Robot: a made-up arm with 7 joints.
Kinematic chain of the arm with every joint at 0, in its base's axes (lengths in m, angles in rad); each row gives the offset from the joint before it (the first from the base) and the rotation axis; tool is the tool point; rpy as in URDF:
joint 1: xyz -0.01 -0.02 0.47 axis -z
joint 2: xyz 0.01 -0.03 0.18 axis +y
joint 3: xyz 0 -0.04 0.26 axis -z
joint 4: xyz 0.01 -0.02 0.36 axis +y
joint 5: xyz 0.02 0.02 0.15 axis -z
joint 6: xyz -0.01 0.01 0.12 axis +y
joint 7: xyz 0 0 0.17 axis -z
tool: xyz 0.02 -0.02 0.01 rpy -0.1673 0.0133 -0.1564
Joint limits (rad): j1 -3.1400..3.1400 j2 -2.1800..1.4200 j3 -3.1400..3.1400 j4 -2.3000..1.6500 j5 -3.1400..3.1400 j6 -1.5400..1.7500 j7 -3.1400..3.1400
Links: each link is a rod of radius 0.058 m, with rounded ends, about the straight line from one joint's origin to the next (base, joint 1, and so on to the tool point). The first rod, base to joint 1, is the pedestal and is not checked.
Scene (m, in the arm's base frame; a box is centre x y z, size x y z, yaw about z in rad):
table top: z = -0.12
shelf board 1: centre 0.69 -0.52 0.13 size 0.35 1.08 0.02 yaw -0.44
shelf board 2: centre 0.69 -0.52 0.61 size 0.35 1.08 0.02 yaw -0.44
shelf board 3: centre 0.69 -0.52 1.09 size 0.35 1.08 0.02 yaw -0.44
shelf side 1: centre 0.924 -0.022 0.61 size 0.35 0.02 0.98 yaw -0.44
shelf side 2: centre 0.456 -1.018 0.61 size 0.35 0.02 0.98 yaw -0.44
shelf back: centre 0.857 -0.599 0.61 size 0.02 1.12 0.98 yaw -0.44
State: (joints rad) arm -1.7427 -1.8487 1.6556 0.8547 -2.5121 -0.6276 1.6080
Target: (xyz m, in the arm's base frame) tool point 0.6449 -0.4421 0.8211
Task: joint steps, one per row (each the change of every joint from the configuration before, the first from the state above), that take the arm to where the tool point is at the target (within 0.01 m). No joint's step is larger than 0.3 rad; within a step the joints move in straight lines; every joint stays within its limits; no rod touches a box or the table.
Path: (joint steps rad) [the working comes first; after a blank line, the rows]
Joints at the target: -1.8706 -1.3692 1.3264 1.1775 -2.6550 -0.7283 1.5976
Straight joint move there: touches shelf board 2.

1: 0.1435 0.0058 0.0792 0.2149 -0.0167 -0.1322 0.0110
2: 0.1436 0.0058 0.0793 0.2149 -0.0167 -0.1323 0.0111
3: 0.1435 0.0057 0.0792 0.2148 -0.0166 -0.1322 0.0110
4: -0.1359 0.1734 -0.2322 0.0503 -0.1287 -0.1231 -0.0014
5: -0.1359 0.1733 -0.2323 0.0502 -0.1286 -0.1230 -0.0013
6: -0.1359 0.1734 -0.2323 0.0502 -0.1286 -0.1230 -0.0014
7: -0.0503 -0.0193 0.0433 -0.1575 0.0977 0.2217 -0.0131
8: -0.0502 -0.0193 0.0433 -0.1575 0.0976 0.2217 -0.0131
9: -0.0503 -0.0193 0.0433 -0.1575 0.0977 0.2217 -0.0132

